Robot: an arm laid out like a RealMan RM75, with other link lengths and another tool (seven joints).
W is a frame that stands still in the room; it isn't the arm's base.
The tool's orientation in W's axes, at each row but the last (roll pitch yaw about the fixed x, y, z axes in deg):
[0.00 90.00 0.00]
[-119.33 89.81 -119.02]
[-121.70 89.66 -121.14]
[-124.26 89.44 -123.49]
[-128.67 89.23 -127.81]
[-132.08 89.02 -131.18]
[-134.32 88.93 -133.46]
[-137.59 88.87 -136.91]
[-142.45 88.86 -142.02]
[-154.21 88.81 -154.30]
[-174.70 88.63 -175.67]
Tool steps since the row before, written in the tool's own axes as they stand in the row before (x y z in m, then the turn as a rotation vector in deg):
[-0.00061 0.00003 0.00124 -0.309 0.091 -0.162]
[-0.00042 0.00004 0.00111 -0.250 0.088 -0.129]
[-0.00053 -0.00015 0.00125 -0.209 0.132 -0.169]
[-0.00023 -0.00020 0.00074 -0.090 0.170 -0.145]
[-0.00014 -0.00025 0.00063 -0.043 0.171 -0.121]
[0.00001 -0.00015 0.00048 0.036 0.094 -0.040]
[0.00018 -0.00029 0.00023 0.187 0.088 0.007]
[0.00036 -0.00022 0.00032 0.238 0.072 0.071]
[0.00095 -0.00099 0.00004 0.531 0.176 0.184]
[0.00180 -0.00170 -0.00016 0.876 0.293 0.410]
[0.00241 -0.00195 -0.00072 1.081 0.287 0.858]
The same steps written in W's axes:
[0.00124 0.00003 0.00061 -0.162 0.091 0.309]
[0.00111 0.00005 0.00042 -0.129 0.088 0.250]
[0.00125 -0.00014 0.00053 -0.170 0.131 0.209]
[0.00074 -0.00019 0.00023 -0.147 0.169 0.089]
[0.00063 -0.00024 0.00014 -0.123 0.170 0.042]
[0.00048 -0.00014 -0.00001 -0.042 0.093 -0.037]
[0.00023 -0.00029 -0.00018 0.003 0.086 -0.188]
[0.00032 -0.00022 -0.00036 0.067 0.070 -0.240]
[0.00003 -0.00100 -0.00094 0.174 0.171 -0.536]
[-0.00020 -0.00172 -0.00178 0.394 0.284 -0.886]
[-0.00081 -0.00194 -0.00239 0.837 0.270 -1.102]

